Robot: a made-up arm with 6 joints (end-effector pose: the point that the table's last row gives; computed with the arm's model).
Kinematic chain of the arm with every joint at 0, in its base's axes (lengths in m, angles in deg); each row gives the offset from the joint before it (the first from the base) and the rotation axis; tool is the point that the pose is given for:
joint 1: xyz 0 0 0.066 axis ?
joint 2: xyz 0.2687 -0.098 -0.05 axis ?
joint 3: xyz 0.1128 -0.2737 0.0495 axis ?
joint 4: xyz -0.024 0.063 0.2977 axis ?
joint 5: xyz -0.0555 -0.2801 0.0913 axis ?
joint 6: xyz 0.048 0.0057 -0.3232 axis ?
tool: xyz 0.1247 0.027 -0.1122
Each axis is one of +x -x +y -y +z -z.
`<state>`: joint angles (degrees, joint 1 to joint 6).
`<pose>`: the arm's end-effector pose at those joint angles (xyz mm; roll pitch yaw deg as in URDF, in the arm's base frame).
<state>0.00 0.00 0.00 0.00 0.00 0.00</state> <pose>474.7 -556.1 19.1 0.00 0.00 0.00</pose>
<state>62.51 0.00 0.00 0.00 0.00 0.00</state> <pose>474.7 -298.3 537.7 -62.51 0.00 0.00</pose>
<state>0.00 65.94 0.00 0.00 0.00 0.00</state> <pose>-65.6 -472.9 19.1 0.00 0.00 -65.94</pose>
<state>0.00 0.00 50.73 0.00 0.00 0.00</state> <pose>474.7 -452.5 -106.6 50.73 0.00 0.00</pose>
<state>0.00 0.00 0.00 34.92 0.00 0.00</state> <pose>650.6 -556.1 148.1 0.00 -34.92 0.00</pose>
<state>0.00 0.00 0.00 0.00 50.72 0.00</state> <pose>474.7 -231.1 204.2 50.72 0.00 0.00</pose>
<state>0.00 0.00 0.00 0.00 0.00 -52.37</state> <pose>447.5 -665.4 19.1 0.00 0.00 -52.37</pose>
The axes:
joint 1: -x
joint 2: -z
joint 3: +x
joint 4: -y
joint 5: +x
joint 6: +z

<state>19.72 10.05 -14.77 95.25 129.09 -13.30</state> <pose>-26.6 13.4 422.5 39.64 -47.50 76.67</pose>
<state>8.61 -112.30 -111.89 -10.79 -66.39 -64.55</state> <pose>-11.8 33.8 565.5 -174.34 -1.61 166.60</pose>
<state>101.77 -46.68 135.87 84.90 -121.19 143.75</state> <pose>115.2 -518.5 391.1 106.90 68.87 144.41</pose>
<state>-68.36 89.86 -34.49 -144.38 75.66 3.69</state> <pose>292.1 -88.1 -13.5 -89.67 -31.61 114.01</pose>
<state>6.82 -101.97 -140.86 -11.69 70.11 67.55</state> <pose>469.8 13.0 -367.8 -48.54 58.30 132.23</pose>
